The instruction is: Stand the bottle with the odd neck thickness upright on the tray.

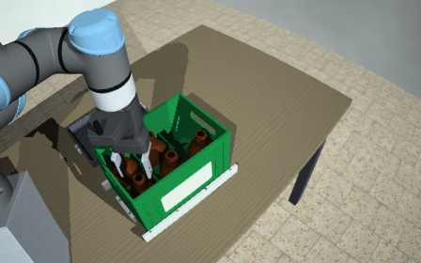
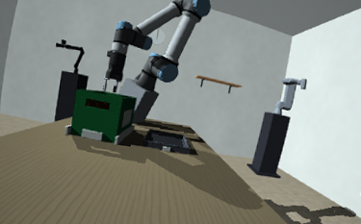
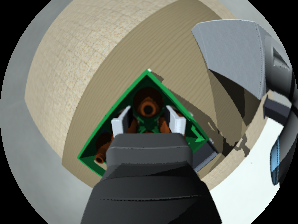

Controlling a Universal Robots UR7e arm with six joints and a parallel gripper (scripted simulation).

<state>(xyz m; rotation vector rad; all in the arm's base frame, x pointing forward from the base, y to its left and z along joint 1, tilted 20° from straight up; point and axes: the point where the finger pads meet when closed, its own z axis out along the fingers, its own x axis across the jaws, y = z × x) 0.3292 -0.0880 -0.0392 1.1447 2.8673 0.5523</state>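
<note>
My gripper is now 11 cm above the crate, 9 cm short of it and 5 cm to the right of it. Also, from my hand: dark grey tray: 33 cm to the left, 19 cm below, 5 cm ahead.
</note>
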